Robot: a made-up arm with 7 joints.
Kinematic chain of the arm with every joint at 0, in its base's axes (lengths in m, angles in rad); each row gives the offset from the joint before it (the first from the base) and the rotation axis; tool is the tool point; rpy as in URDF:
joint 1: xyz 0 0 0.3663 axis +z
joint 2: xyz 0 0 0 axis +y
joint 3: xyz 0 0 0.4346 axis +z
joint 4: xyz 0.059 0 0 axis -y
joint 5: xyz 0.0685 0 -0.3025 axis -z
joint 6: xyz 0 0 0 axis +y
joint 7: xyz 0.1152 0 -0.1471 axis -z
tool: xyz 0 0 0 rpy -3.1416 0 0
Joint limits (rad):
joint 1: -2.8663..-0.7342
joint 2: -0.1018..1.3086
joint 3: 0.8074..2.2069
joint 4: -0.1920..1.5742
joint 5: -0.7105..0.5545
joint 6: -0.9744..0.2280
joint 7: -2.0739..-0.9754
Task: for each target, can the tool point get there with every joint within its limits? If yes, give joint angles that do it. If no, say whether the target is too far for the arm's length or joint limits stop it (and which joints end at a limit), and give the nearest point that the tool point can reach.
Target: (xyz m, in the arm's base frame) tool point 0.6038 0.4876 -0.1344
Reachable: no: joint limits stop it (at a limit: joint 1, joint 2, joint 6) | nearest point 0.4793 0.1244 0.1518 | short by 0.479 m
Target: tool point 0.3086 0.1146 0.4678
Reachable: yes | joints -1.2453 0.1995 1.7428 0.0710 0.1508 -0.6195 -1.7234
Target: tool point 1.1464 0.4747 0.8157
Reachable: no: too far | nearest point 0.6751 0.1166 0.7230 | short by 0.599 m
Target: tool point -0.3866 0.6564 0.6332
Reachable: no: joint limits stop it (at a limit: joint 1, joint 2, joint 3, joint 5) | nearest point -0.0902 0.5102 0.6868 | short by 0.335 m
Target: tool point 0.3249 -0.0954 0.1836
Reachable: yes | joints -1.3277 1.1698 0.9335 0.2642 0.1016 -0.2331 -1.6355
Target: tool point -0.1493 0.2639 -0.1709
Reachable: no: joint limits stop it (at a limit: joint 1, joint 2, joint 3, joint 5) | nearest point 0.1099 0.0812 0.1745 | short by 0.469 m
